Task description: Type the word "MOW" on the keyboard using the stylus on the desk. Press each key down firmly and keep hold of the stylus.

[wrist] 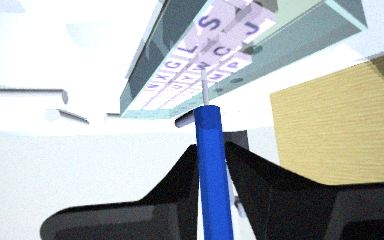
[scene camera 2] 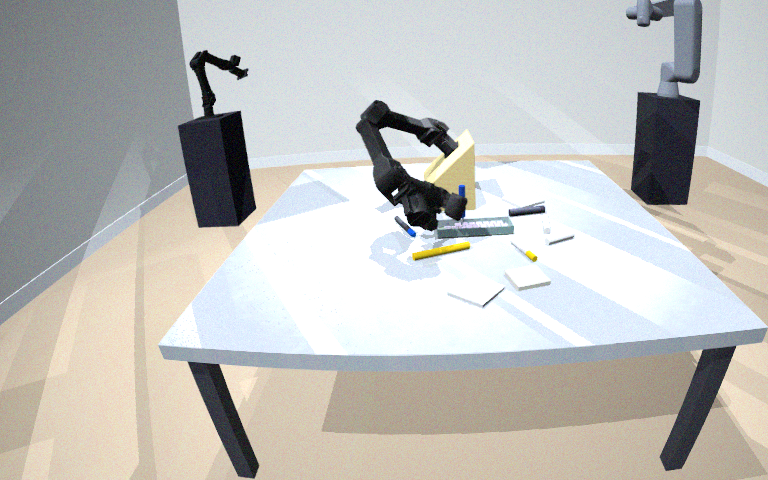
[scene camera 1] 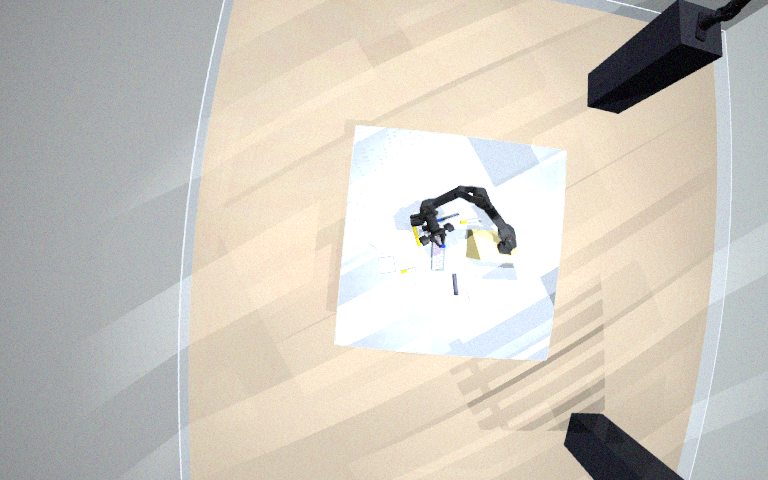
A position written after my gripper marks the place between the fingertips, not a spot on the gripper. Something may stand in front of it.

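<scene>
My gripper [scene camera 2: 462, 207] [wrist: 210, 149]: visible.
</scene>
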